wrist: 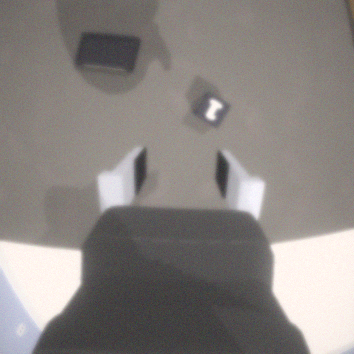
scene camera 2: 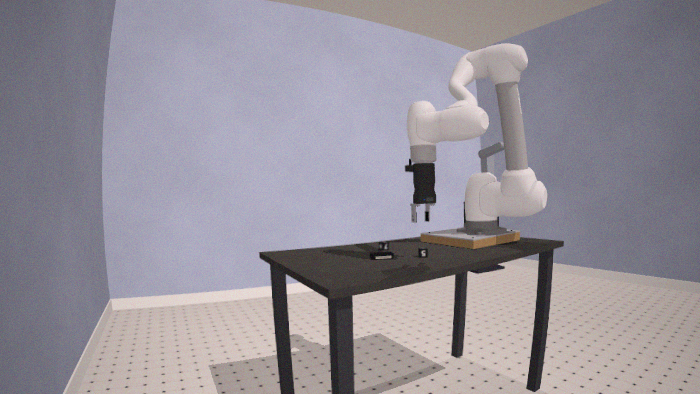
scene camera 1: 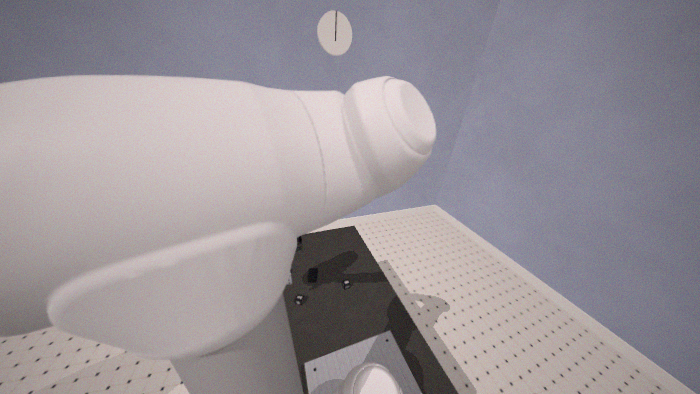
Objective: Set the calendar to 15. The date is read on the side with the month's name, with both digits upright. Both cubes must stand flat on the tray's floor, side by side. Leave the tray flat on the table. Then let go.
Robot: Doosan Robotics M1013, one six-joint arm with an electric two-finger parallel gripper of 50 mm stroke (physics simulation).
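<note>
The small black tray (scene camera 1: 312, 276) (scene camera 2: 373, 256) (wrist: 108, 52) lies flat on the table, empty, with a pale strip on one long side. One black cube (scene camera 1: 299, 299) (scene camera 2: 423, 253) stands apart from it; its side in the scene camera 2 view reads like a 5. The other cube (scene camera 1: 346, 284) (scene camera 2: 383, 246) stands beyond the tray in that view, its digit blurred. In the wrist view a cube (wrist: 213, 109) with a 1-like mark on top sits ahead of the fingers, turned askew. My gripper (scene camera 2: 420, 220) (wrist: 180, 163) is open and empty, pointing down high above the table.
The dark table (scene camera 1: 330, 320) (scene camera 2: 310, 265) carries the robot's base plate (scene camera 1: 330, 357) (scene camera 2: 447, 240) on its right in the scene camera 2 view. My arm covers much of the scene camera 1 view. Arm shadows fall across the table and over the tray.
</note>
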